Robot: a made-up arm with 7 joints. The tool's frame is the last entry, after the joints. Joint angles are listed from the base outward. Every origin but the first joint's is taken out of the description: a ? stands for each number. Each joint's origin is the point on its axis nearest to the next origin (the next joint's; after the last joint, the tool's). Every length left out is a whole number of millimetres.
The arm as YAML. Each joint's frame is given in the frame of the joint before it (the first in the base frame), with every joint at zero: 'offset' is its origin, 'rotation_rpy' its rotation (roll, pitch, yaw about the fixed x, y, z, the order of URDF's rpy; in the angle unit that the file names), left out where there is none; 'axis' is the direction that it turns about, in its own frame. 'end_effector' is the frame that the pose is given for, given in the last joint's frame.
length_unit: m
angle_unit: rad
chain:
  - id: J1
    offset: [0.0, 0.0, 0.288]
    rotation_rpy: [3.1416, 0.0, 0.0]
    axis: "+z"
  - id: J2
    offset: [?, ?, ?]
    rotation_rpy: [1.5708, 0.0, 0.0]
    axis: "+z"
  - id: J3
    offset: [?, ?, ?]
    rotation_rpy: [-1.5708, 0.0, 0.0]
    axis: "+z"
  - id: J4
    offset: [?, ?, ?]
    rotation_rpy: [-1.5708, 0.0, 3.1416]
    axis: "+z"
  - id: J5
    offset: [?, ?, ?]
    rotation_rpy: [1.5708, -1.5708, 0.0]
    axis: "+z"
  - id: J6
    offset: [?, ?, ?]
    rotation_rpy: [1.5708, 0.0, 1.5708]
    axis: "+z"
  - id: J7
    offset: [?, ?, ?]
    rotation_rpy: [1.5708, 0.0, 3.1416]
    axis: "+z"
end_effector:
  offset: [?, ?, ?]
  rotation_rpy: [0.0, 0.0, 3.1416]
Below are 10 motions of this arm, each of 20 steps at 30 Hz.
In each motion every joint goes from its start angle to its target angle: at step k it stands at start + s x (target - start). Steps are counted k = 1, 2, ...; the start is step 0. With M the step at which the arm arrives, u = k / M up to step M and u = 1 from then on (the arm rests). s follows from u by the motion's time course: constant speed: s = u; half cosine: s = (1 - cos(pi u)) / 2; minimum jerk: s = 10 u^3 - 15 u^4 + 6 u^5.
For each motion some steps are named. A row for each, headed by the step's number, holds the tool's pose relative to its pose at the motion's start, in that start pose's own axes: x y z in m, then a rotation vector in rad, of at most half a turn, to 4 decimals.
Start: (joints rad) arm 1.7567 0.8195 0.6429 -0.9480 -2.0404 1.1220 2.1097
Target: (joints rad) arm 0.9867 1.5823 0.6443 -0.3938 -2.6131 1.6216 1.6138
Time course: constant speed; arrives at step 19
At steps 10, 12, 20:
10: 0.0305 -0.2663 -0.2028 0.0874 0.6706 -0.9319
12: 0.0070 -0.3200 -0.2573 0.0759 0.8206 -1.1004
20: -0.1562 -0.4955 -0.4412 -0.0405 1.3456 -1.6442

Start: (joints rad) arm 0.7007 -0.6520 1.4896 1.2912 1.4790 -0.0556 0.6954
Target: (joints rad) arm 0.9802 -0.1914 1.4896 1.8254 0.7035 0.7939 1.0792
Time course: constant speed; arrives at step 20
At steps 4, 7, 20:
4: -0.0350 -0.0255 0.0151 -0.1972 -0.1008 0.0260
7: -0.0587 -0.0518 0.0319 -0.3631 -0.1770 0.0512
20: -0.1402 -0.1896 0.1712 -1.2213 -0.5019 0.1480

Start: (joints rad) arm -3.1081 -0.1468 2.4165 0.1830 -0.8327 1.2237 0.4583
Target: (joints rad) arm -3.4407 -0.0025 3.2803 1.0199 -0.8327 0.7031 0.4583
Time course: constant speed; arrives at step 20
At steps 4, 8, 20:
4: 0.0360 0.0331 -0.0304 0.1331 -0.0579 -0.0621
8: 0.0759 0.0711 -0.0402 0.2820 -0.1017 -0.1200
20: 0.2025 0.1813 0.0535 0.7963 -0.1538 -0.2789

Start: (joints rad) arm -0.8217 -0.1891 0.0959 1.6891 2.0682 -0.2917 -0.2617
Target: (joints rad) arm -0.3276 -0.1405 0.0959 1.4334 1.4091 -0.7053 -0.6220
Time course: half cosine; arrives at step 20
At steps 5, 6, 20:
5: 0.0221 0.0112 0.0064 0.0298 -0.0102 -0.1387
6: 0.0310 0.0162 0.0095 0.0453 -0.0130 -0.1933
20: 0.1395 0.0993 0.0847 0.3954 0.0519 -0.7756

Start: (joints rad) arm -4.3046 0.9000 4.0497 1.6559 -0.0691 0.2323 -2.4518
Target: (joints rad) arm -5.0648 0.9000 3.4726 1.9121 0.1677 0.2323 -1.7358
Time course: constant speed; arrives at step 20
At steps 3, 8, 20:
3: -0.0034 0.0673 -0.0398 0.1911 -0.0200 0.1375
8: -0.0048 0.1831 -0.0698 0.4960 -0.1261 0.3629
20: 0.0073 0.3998 0.0139 1.0567 -0.7429 0.8117

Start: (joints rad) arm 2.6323 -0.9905 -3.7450 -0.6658 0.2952 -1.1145 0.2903
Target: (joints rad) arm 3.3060 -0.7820 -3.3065 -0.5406 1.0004 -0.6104 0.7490
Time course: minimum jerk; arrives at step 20
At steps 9, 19, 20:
9: 0.0085 -0.0063 -0.1180 -0.5357 0.1708 0.5124
19: 0.0229 0.0085 -0.2384 -1.1249 0.5708 1.4995
20: 0.0229 0.0086 -0.2386 -1.1257 0.5718 1.5017

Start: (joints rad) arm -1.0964 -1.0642 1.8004 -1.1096 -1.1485 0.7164 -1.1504
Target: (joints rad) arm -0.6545 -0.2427 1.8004 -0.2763 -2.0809 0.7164 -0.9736
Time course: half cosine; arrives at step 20
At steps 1, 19, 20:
1: 0.0029 0.0006 -0.0034 0.0009 -0.0067 -0.0059
19: 0.6371 0.2552 -0.2550 0.4973 -0.7319 -0.8821
20: 0.6410 0.2580 -0.2543 0.5023 -0.7329 -0.8868

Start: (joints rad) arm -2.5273 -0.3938 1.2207 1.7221 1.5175 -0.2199 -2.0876
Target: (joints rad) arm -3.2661 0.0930 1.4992 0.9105 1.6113 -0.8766 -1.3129
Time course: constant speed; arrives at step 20
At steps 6, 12, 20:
6: 0.0328 -0.1545 -0.0699 -0.3304 -0.0585 0.4123
12: 0.1034 -0.3301 -0.0784 -0.7182 -0.0398 0.8243
20: 0.2316 -0.5526 0.0335 -1.3124 0.1609 1.3285

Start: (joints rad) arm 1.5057 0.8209 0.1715 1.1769 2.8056 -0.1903 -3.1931
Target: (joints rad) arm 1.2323 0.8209 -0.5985 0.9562 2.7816 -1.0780 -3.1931
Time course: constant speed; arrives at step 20
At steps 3, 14, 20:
3: 0.0340 -0.0887 0.0054 -0.1435 -0.1536 0.0051
14: 0.1576 -0.3691 0.1392 -0.6559 -0.7269 0.1542
20: 0.2100 -0.4685 0.2664 -0.9224 -1.0303 0.3202

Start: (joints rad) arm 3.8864 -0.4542 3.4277 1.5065 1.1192 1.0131 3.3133
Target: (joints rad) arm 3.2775 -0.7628 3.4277 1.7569 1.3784 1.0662 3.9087
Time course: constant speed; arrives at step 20
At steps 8, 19, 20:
8: 0.1128 0.1154 0.0791 -0.1098 -0.0780 0.5838
19: 0.1926 0.2983 0.2045 -0.3977 -0.1085 1.3607
20: 0.1954 0.3156 0.2157 -0.4315 -0.1046 1.4285

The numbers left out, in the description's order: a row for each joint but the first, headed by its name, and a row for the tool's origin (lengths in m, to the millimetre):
J2: 0.0 0.012 0.0
J3: 0.0 -0.542 0.0
J4: 0.0 0.017 0.0
J5: 0.0 0.367 0.0
J6: 0.0 0.0 0.0
J7: 0.0 -0.139 0.0
tool: 0.0 0.0 0.0

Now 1 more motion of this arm.
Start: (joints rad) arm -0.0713 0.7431 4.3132 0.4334 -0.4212 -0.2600 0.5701
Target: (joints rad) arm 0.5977 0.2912 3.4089 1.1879 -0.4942 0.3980 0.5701
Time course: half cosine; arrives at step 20
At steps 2, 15, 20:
2: 0.0028 -0.0179 0.0033 -0.0266 -0.0244 -0.0071
15: 0.2507 -0.4973 0.3961 -0.9244 -1.0780 0.0830
20: 0.3067 -0.5184 0.5028 -1.0445 -1.3132 0.1421

